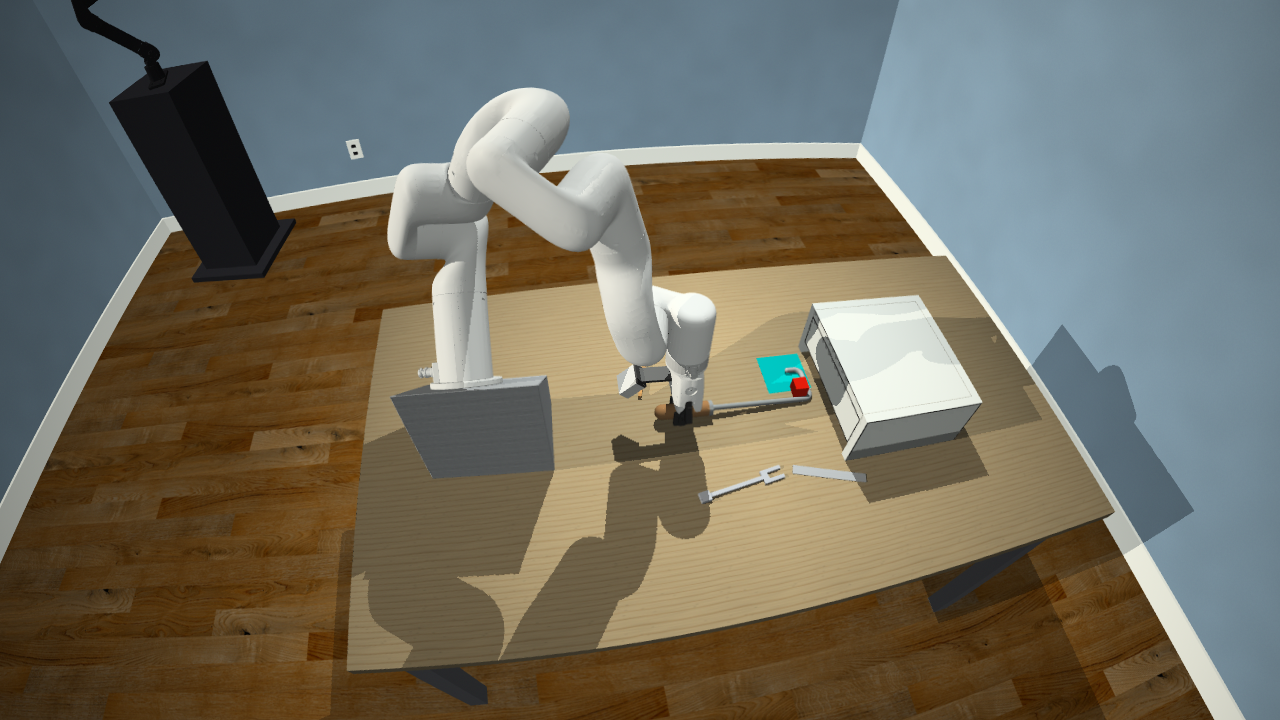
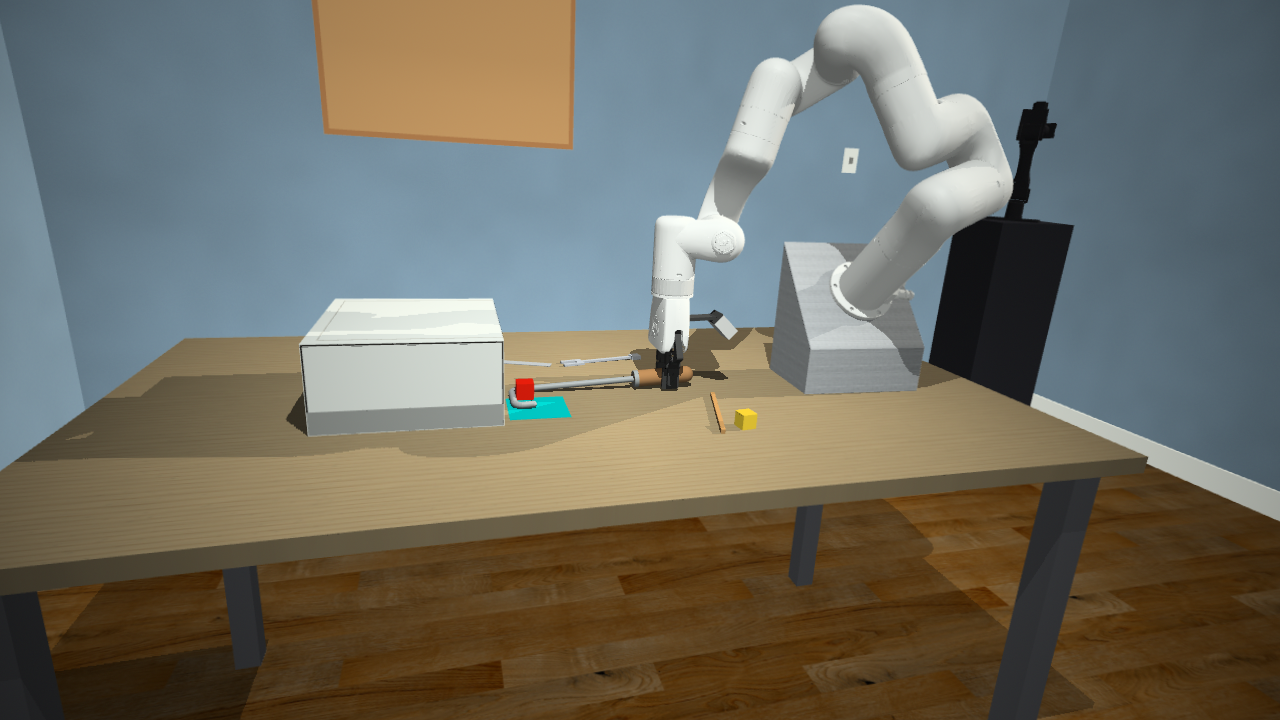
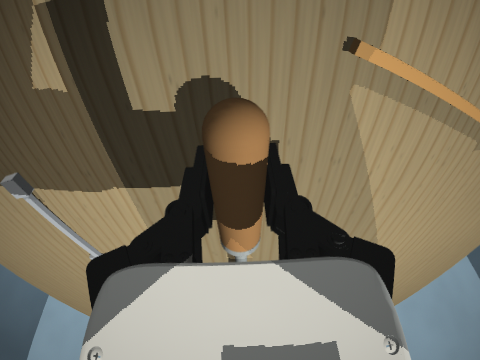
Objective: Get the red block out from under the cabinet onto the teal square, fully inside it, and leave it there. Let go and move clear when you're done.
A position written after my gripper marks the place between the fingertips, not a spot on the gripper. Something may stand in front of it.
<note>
I see my gripper (image 2: 666, 385) and a teal square (image 1: 772, 368).
My gripper is seen too in image 1 (image 1: 678, 415) and in image 3 (image 3: 237, 162).
</note>
